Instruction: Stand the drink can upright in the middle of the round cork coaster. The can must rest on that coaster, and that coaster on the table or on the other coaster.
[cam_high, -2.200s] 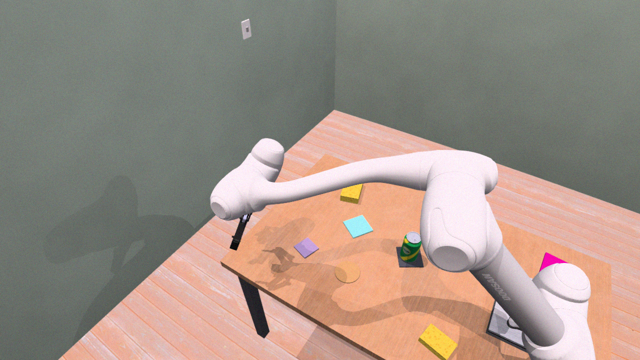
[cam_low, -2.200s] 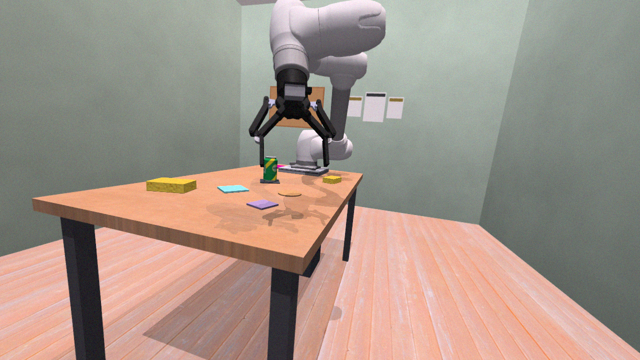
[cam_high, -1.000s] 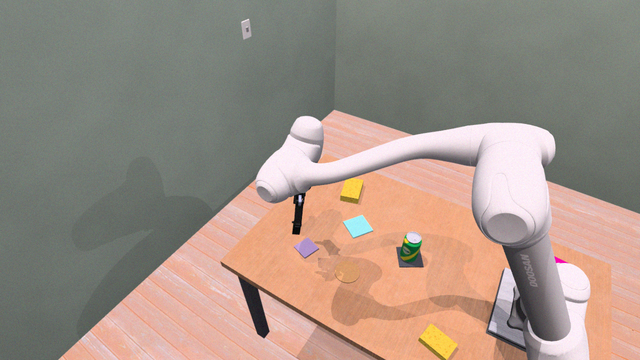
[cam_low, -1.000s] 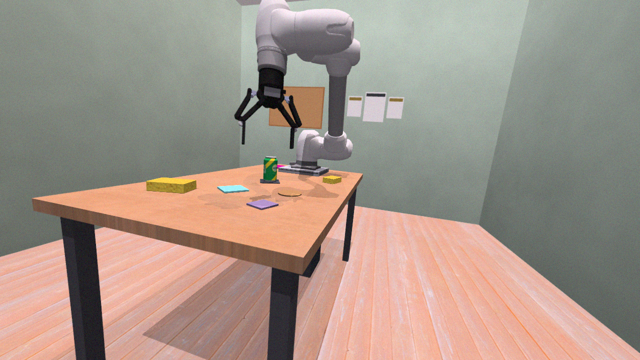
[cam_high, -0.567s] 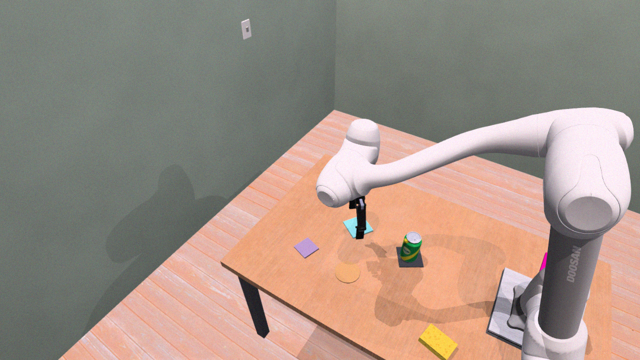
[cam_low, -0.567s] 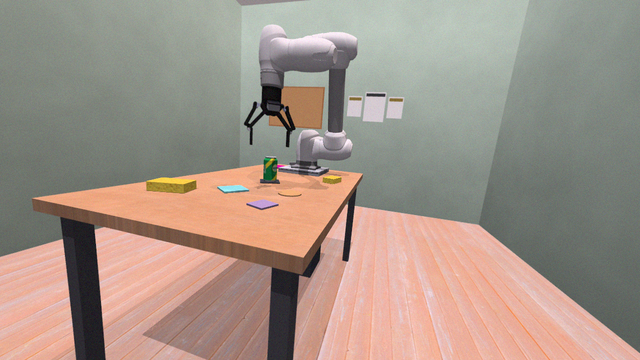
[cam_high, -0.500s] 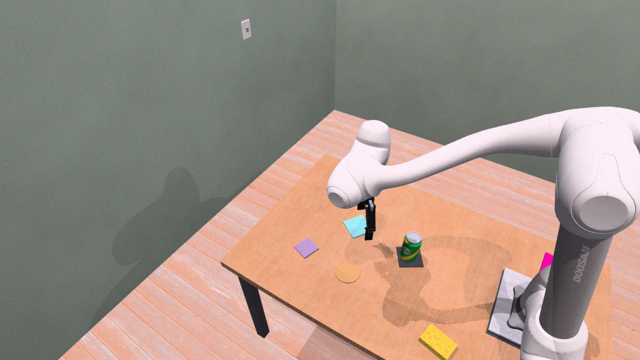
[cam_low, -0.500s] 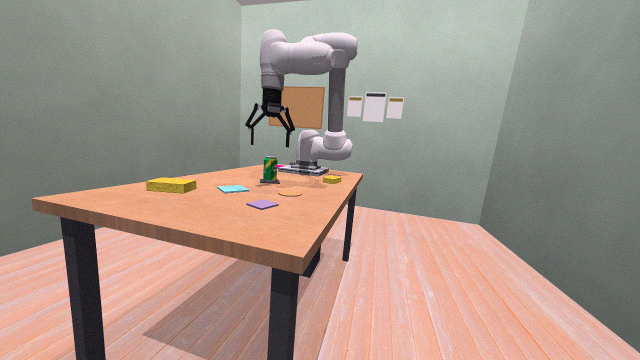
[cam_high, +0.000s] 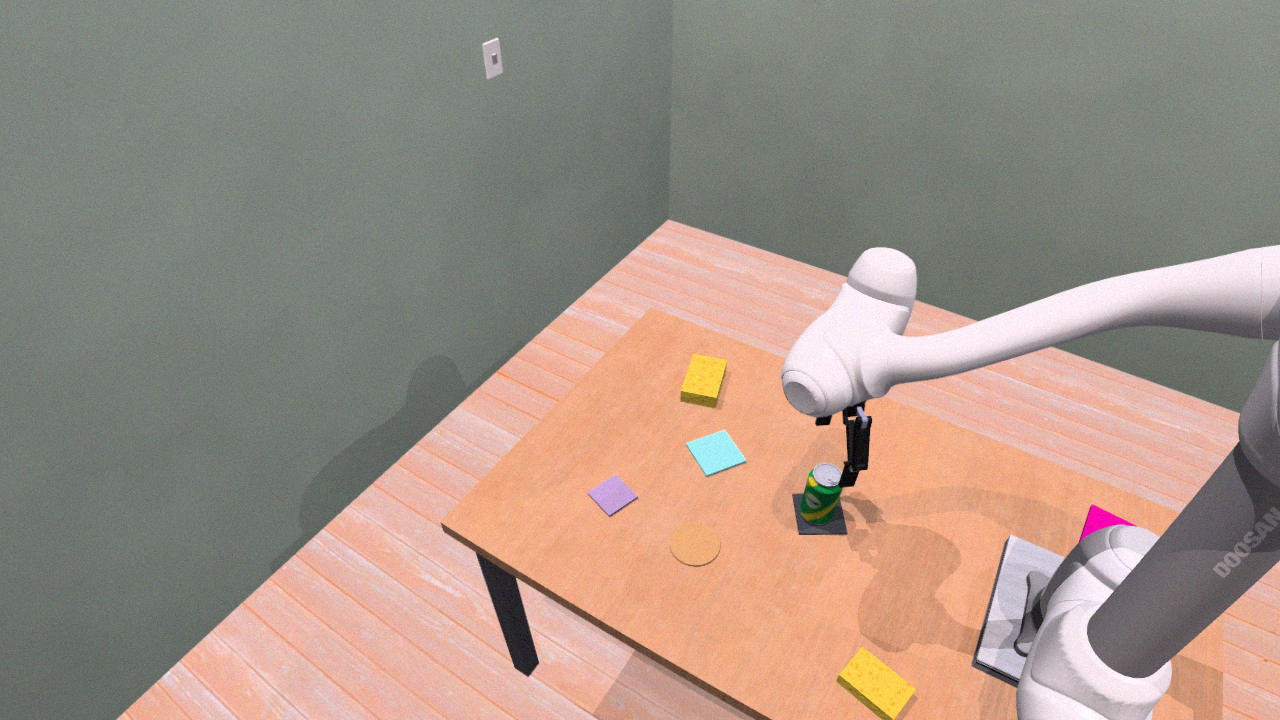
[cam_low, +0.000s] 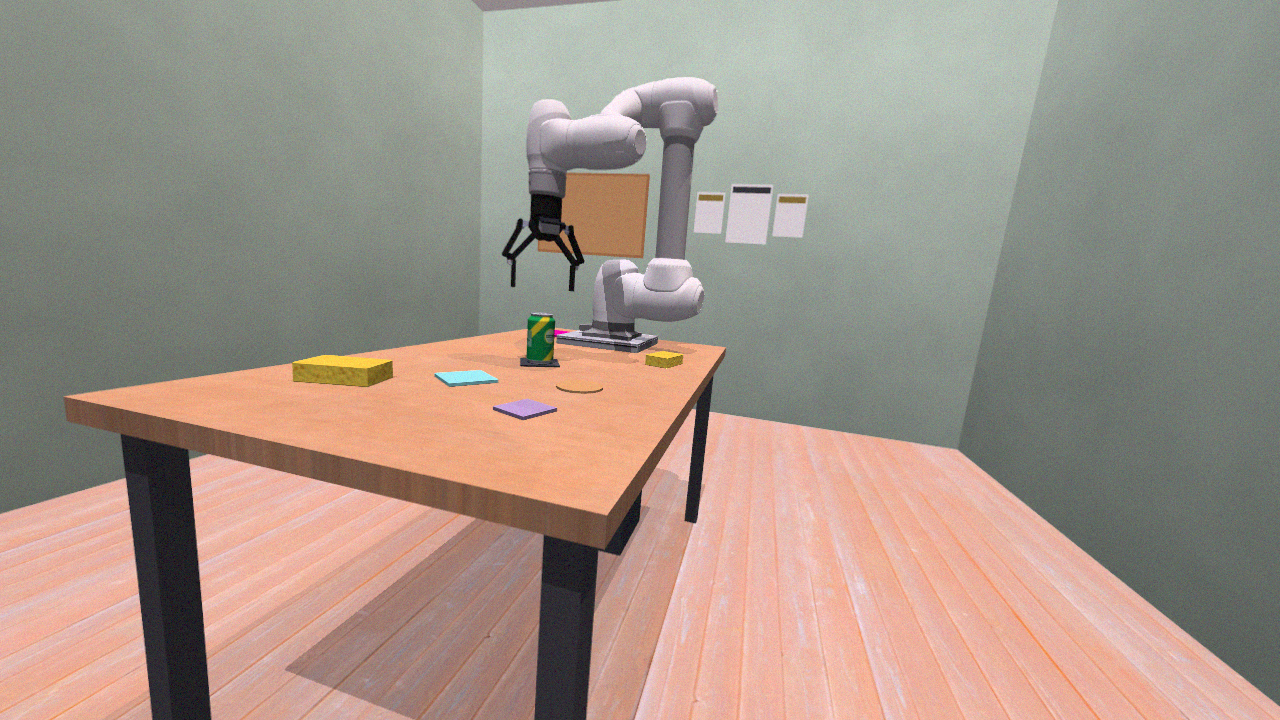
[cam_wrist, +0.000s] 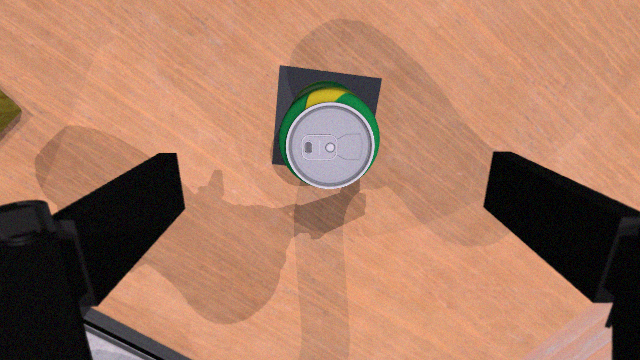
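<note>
The drink can lies 130 mm below my hand. From my hand the other things lie so: round cork coaster: 180 mm ahead, 180 mm to the left, 200 mm below; dark grey square coaster: 10 mm behind, 200 mm below; cyan square: 250 mm ahead, 40 mm to the right, 200 mm below.
</note>
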